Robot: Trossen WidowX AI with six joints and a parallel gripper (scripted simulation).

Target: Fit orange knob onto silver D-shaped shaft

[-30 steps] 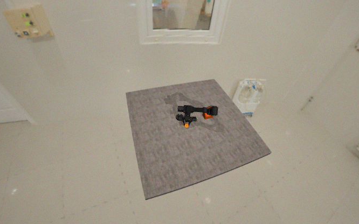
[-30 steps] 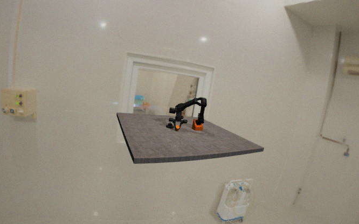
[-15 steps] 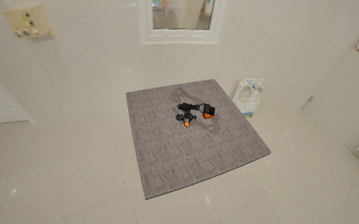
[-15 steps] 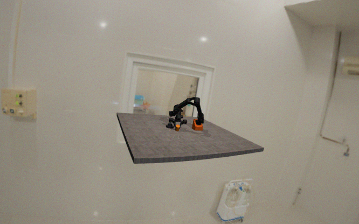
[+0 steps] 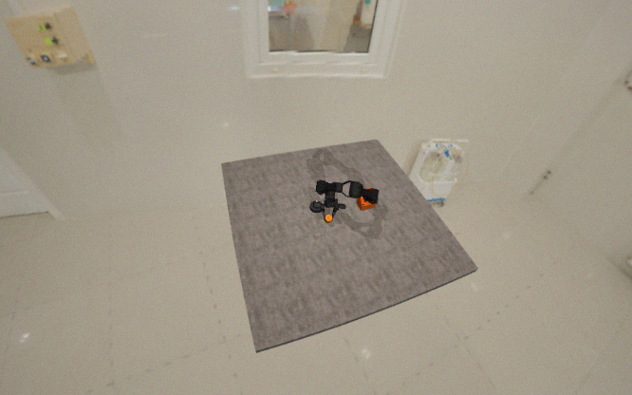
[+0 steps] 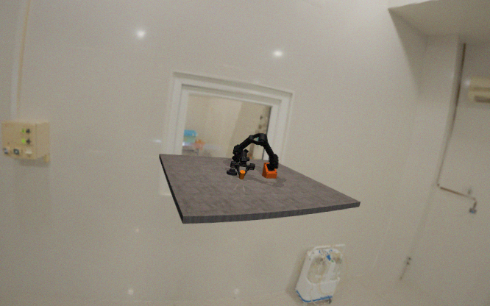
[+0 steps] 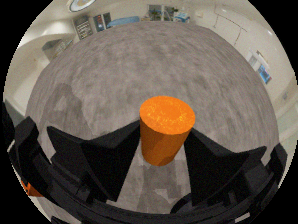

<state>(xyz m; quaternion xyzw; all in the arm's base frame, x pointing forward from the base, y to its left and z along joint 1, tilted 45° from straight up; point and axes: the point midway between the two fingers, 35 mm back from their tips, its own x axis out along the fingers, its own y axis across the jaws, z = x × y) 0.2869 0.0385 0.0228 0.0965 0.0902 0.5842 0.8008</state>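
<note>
Now: the orange knob 10 mm above my gripper tip. Also, from my gripper tip: round pedestal (20 mm ahead, 140 mm to the right).
</note>
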